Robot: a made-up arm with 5 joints.
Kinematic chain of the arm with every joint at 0, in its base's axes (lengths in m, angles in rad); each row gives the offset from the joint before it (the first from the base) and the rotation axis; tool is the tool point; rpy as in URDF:
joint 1: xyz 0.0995 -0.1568 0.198 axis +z
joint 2: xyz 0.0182 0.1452 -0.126 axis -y
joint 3: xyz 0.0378 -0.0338 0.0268 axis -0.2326 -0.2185 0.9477
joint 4: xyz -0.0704 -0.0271 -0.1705 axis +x
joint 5: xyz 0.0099 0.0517 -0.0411 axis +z
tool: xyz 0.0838 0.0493 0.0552 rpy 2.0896 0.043 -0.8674
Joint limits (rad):
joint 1: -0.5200..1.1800
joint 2: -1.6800..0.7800
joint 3: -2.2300..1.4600
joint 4: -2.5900..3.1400
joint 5: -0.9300..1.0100
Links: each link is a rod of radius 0.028 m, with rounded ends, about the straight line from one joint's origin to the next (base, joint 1, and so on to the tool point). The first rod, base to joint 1, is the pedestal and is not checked.
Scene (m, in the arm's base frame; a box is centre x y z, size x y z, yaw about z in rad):
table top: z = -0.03
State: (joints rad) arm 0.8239 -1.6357 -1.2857 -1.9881 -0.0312
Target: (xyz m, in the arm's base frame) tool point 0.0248 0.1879 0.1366
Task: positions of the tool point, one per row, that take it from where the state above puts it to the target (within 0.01 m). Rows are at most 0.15 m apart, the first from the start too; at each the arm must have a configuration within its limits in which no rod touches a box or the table.
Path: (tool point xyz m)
1: -0.1867 -0.0949 0.1228
2: -0.1605 0.0164 0.1349
3: -0.0880 0.1177 0.1401
4: 0.0248 0.1879 0.1366

